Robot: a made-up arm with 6 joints. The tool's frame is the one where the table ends. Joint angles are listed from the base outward.
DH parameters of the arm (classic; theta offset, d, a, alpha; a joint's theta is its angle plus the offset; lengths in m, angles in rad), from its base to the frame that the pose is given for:
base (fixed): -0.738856 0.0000 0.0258 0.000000
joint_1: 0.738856 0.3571 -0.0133 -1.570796
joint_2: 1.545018 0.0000 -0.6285 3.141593
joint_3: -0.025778 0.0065 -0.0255 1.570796
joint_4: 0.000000 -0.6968 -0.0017 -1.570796
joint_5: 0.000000 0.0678 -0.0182 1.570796
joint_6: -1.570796 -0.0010 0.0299 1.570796
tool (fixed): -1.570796 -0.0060 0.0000 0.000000
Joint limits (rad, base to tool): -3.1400..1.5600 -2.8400..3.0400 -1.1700..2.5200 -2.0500..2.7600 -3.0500..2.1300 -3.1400..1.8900
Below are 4 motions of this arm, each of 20 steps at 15 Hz.
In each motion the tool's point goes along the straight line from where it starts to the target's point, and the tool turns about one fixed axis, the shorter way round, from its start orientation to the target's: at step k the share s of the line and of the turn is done. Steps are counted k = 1, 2, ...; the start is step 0. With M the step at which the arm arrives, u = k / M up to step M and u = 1 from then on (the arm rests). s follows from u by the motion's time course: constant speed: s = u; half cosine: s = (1 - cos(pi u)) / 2; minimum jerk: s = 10 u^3 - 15 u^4 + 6 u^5.
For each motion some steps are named. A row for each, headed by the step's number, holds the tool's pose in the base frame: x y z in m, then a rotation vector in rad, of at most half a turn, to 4 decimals.
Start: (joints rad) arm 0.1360 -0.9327 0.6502 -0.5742 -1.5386 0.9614
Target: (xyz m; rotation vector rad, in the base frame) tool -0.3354 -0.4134 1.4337 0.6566 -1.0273 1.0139
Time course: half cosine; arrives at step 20
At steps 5, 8, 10, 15, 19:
5: -0.4762 -0.1820 1.4096 -0.6959 -0.4928 0.7120
8: -0.4433 -0.2360 1.4152 -0.3954 -0.6364 0.8072
10: -0.4179 -0.2779 1.4196 -0.1556 -0.7403 0.8710
15: -0.3596 -0.3737 1.4296 0.4132 -0.9515 0.9826
19: -0.3364 -0.4117 1.4335 0.6463 -1.0243 1.0128

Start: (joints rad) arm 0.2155 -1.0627 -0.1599 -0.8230 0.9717 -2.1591
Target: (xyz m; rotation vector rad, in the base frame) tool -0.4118 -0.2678 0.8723 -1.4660 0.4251 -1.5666
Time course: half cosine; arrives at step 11
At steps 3, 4, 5, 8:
3: -0.1633 -0.1533 1.1086 -1.9069 0.7447 -1.7627
4: -0.1993 -0.1699 1.0744 -1.8428 0.6959 -1.7376
5: -0.2403 -0.1888 1.0354 -1.7698 0.6413 -1.7075
8: -0.3600 -0.2439 0.9216 -1.5575 0.4884 -1.6116

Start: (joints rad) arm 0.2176 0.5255 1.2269 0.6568 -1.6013 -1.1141
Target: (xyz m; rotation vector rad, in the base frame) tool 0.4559 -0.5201 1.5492 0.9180 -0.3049 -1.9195
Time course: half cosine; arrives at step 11
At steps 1, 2, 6, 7, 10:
1: 0.8192 0.1014 1.4302 0.6752 0.4717 -0.8247
2: 0.7972 0.0639 1.4374 0.6947 0.4319 -0.8935
6: 0.6149 -0.2481 1.4971 0.8339 0.0668 -1.4537
7: 0.5643 -0.3347 1.5137 0.8648 -0.0458 -1.6046
10: 0.4634 -0.5073 1.5467 0.9149 -0.2861 -1.8981

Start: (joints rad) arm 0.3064 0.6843 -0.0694 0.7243 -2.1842 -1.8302
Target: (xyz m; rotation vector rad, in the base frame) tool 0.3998 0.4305 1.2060 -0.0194 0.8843 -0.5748
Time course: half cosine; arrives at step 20
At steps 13, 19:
13: 0.5477 0.3659 0.9827 -0.1090 0.9306 -0.9860
19: 0.4031 0.4290 1.2010 -0.0214 0.8856 -0.5840

